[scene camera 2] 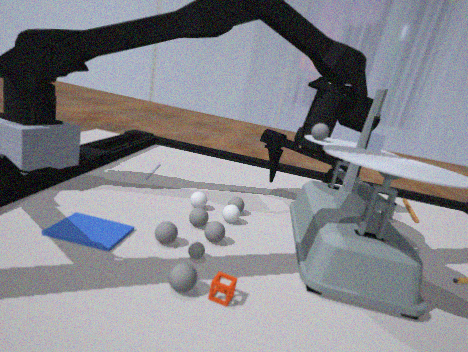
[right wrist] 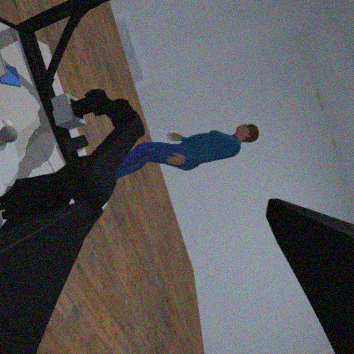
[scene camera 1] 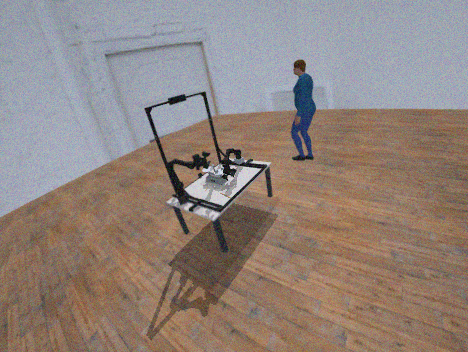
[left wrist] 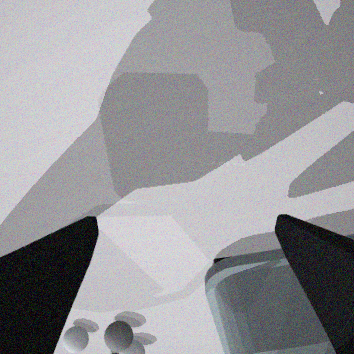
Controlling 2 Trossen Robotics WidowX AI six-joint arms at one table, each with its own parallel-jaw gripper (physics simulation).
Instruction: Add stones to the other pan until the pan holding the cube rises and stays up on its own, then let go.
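Where they show: left gripper, fingertip midpoint: [scene camera 2: 291, 191] [scene camera 1: 230, 179] [left wrist: 188, 224]; right gripper, fingertip midpoint: [right wrist: 179, 208] [scene camera 1: 210, 156]; left arm's base at its link origin: [scene camera 2: 29, 120] [right wrist: 76, 108] [scene camera 1: 238, 158]; right arm's base at its link origin: [scene camera 1: 181, 195].
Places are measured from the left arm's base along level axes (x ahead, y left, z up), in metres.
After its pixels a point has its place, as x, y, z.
Note:
In scene camera 2 a grey balance [scene camera 2: 360, 270] @(0.516, -0.022, -0.048) stands at the right, its base also in the left wrist view [left wrist: 265, 305] @(0.429, 0.224, -0.050). The near pan [scene camera 2: 415, 163] @(0.544, 0.052, 0.068) is wide and white. A grey stone [scene camera 2: 320, 131] @(0.421, 0.161, 0.072) [right wrist: 8, 133] @(0.429, 0.179, 0.079) rests at the edge of a pan, above the table. Several loose grey and white stones lie on the table, including a white stone [scene camera 2: 198, 199] @(0.272, 0.072, -0.069) and a large grey stone [scene camera 2: 183, 277] @(0.360, -0.127, -0.066). The cube on a pan cannot be made out clearly. My left gripper [left wrist: 188, 224] @(0.387, 0.264, -0.066) is open and empty beside the balance, above the table. My right gripper [right wrist: 179, 208] @(0.609, 0.321, 0.328) is open and empty.
An orange open-framed cube [scene camera 2: 223, 288] @(0.397, -0.114, -0.070) lies by the large grey stone. A blue flat pad [scene camera 2: 89, 231] @(0.214, -0.092, -0.083) lies at the left. An orange stick [scene camera 2: 411, 210] @(0.635, 0.441, -0.081) lies behind the balance. A black frame [scene camera 1: 159, 142] @(0.952, -0.070, 0.572) rises from the table; a person [scene camera 1: 303, 95] stands beyond it.

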